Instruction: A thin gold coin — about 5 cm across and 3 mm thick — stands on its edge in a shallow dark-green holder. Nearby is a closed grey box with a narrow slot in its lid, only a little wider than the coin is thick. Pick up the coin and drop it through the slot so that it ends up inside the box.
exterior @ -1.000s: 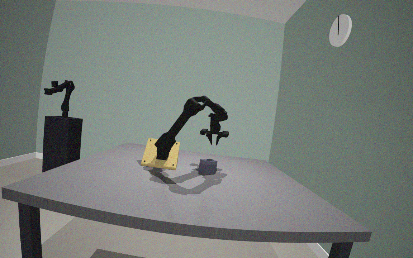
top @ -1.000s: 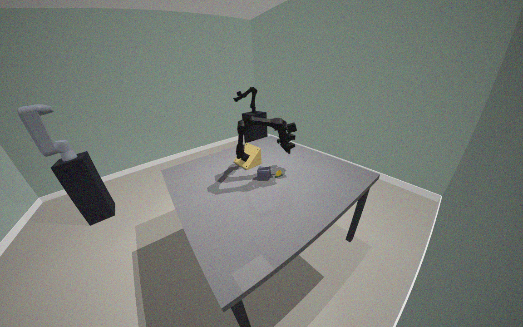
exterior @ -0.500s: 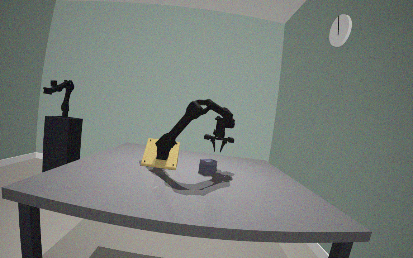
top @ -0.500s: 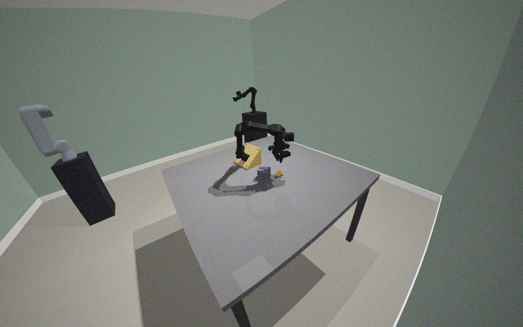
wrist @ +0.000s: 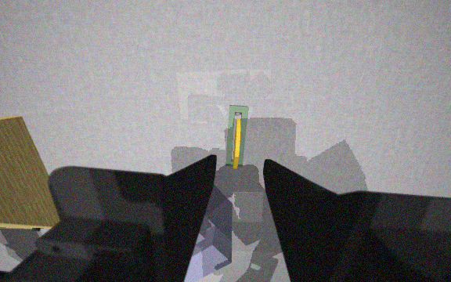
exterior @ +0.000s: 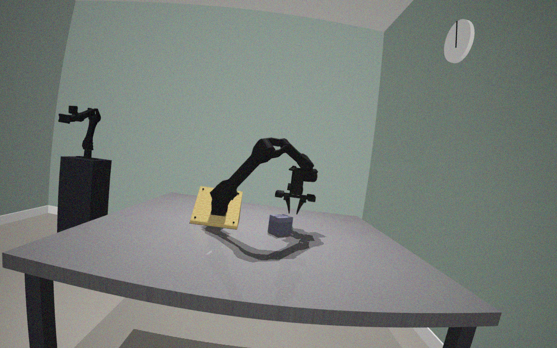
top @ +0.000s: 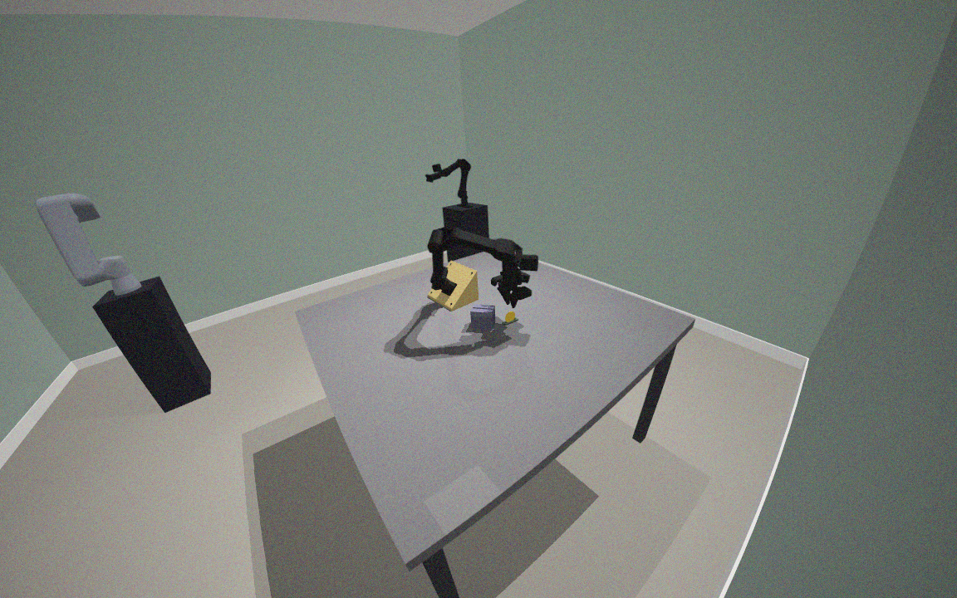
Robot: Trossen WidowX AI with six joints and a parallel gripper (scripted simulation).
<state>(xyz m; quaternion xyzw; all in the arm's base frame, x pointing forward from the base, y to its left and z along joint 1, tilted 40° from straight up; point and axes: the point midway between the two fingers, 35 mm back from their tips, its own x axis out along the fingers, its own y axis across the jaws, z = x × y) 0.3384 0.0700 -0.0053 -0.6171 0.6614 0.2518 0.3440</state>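
Right now my gripper tip is 5 cm above the gold coin.
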